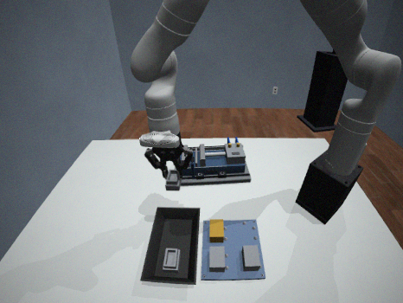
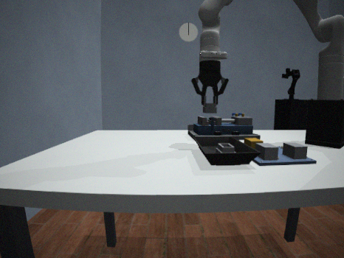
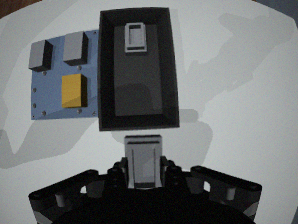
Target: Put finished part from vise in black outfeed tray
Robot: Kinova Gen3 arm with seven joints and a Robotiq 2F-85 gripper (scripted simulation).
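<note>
Now: the yellow block 140 mm below my hand, 120 mm to the left of it and 110 mm behind it. Also, from my hand: blue plate: 180 mm to the left, 160 mm below, 140 mm behind; blue vise: 180 mm to the right, 140 mm behind, 130 mm below.
</note>
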